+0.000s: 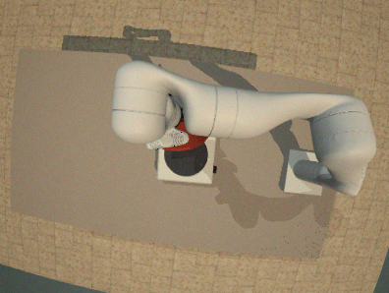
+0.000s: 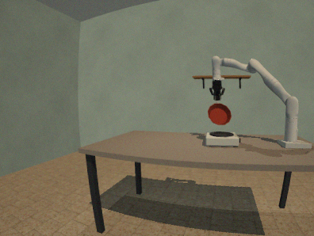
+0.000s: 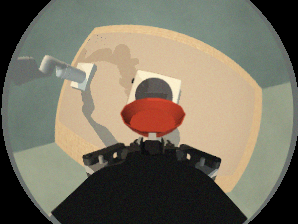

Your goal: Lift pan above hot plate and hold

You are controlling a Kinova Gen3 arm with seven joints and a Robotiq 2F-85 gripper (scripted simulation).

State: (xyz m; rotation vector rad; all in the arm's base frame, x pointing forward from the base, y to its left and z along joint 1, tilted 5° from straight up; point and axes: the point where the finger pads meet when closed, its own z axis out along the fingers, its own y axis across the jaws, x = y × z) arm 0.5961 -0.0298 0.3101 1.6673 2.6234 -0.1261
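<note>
Now: the pan 1 cm behind my hand, 2 cm to the left of it and 8 cm below it. Also, from my hand: hot plate (8 cm behind, 13 cm to the left, 31 cm below).
</note>
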